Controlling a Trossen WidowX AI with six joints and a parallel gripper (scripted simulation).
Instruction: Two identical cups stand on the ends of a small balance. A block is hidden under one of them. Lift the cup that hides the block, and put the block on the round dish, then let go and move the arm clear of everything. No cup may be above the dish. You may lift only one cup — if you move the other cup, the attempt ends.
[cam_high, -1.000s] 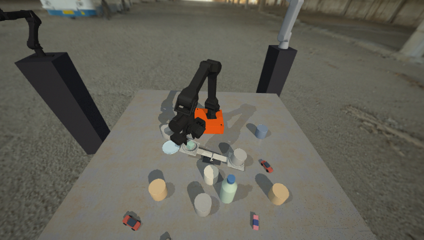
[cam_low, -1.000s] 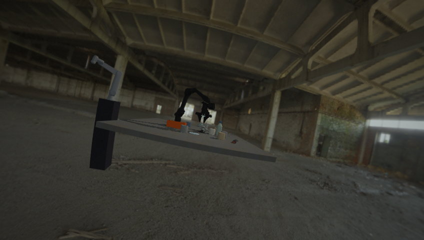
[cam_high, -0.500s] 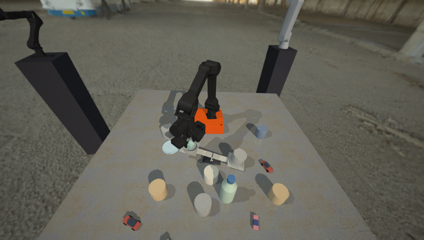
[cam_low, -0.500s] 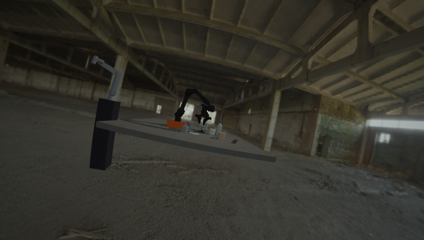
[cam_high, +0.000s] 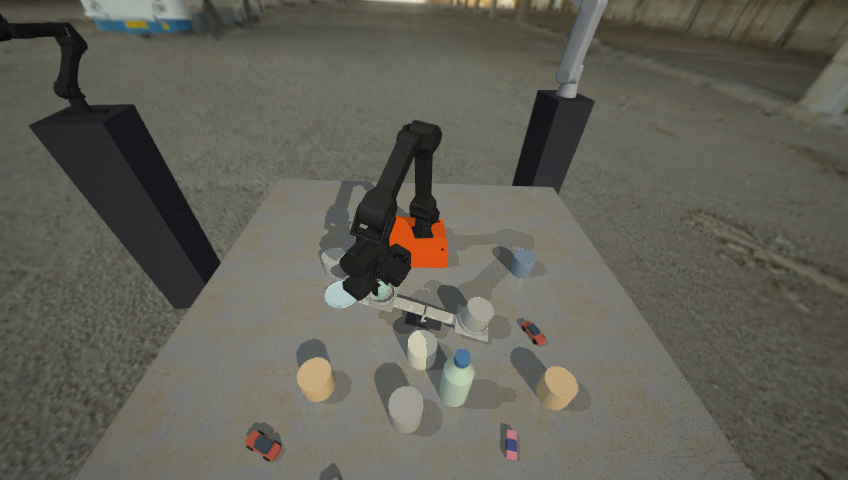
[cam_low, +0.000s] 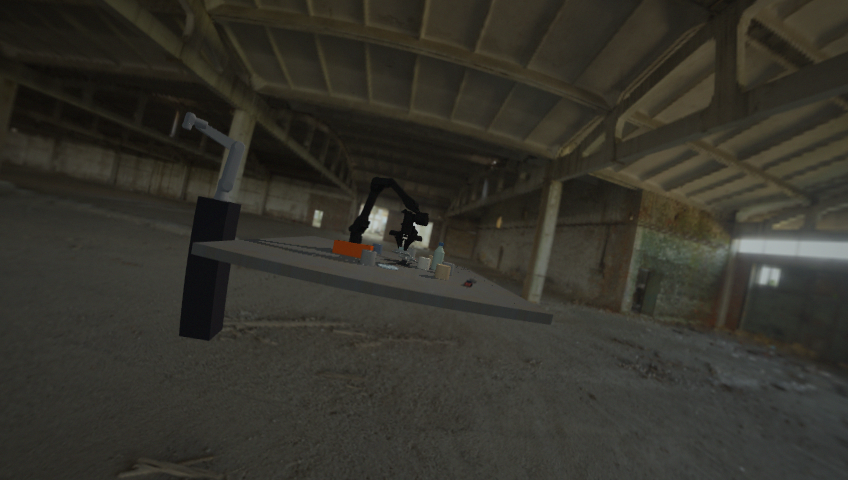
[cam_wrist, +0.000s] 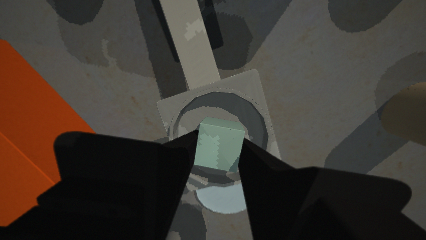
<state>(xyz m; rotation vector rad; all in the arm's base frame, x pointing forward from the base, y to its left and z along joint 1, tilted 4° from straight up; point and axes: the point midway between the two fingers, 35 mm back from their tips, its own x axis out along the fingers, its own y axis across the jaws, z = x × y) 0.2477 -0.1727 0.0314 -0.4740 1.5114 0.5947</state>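
Right now the pale blue round dish is 11 cm to the right of my gripper tip, 8 cm below it and 8 cm behind it. The rest, counted from my gripper tip: pale green block (1 cm above); small balance (11 cm to the left, 6 cm below, 5 cm ahead); cream cylinder (15 cm ahead, 7 cm to the left, 4 cm below).
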